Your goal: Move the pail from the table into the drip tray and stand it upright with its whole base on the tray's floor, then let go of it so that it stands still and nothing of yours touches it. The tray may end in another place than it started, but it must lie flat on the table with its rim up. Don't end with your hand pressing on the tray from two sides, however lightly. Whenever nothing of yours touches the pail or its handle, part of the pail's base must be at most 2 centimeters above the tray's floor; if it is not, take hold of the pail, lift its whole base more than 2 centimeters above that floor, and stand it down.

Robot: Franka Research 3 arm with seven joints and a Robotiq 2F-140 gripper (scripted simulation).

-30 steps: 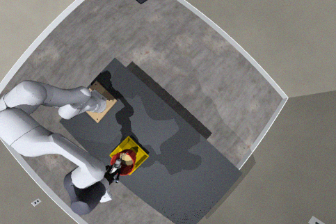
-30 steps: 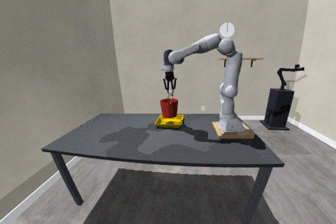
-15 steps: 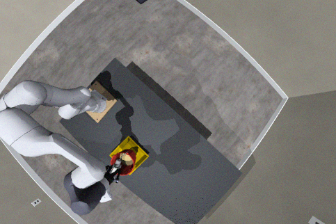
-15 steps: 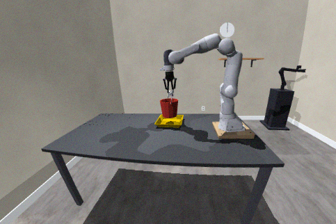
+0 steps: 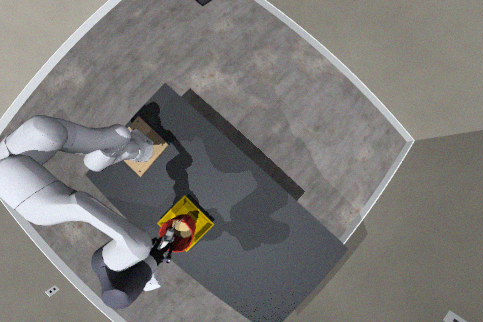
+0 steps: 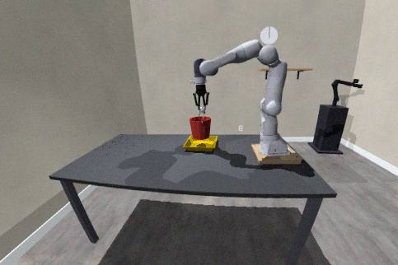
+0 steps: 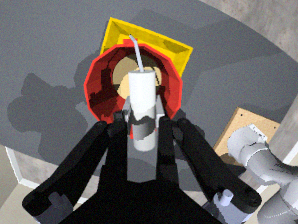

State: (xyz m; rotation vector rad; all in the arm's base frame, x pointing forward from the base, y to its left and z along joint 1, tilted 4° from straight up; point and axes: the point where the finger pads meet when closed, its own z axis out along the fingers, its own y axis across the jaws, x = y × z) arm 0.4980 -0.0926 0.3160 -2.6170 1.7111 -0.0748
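The red pail is 1 cm ahead of my hand, 1 cm to the left of it and 9 cm below it. Round my hand: yellow drip tray (2 cm ahead, 30 cm below); then pail wire handle (1 cm ahead, 3 cm below).
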